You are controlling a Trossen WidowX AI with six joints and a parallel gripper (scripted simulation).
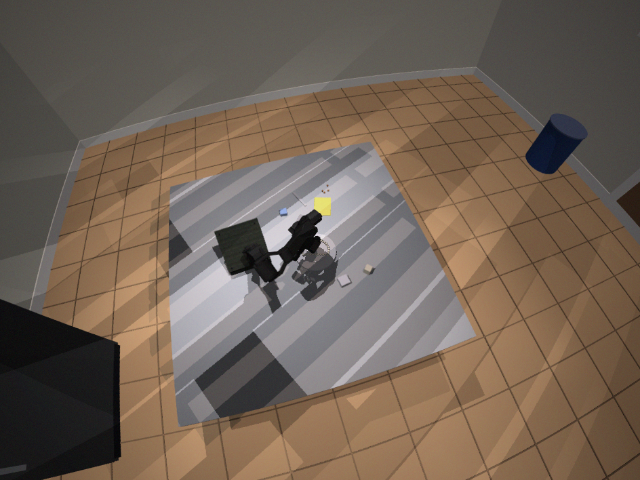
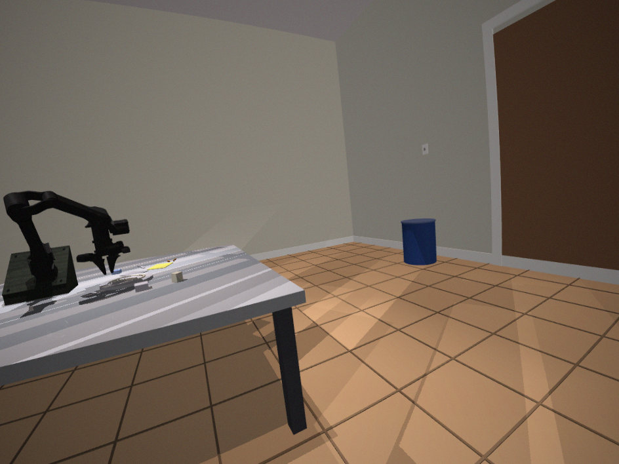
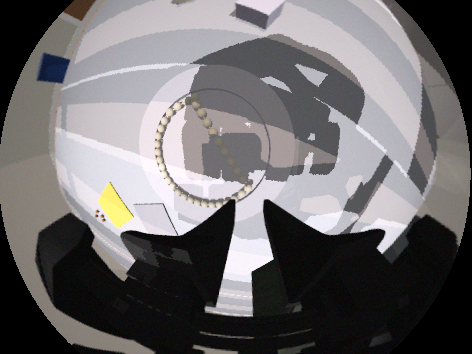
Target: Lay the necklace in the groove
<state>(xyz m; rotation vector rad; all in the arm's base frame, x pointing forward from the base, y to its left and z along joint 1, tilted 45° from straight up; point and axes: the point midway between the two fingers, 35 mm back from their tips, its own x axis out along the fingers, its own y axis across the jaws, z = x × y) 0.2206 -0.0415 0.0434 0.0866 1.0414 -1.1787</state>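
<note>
Right now the round bead board is 60 mm ahead of my gripper tip and 40 mm below it. Round my gripper tip: grey card (70 mm ahead, 180 mm to the left, 50 mm below); then blue block (20 mm behind, 280 mm to the left, 40 mm below); then white block (130 mm ahead, 190 mm to the right, 40 mm below).
</note>
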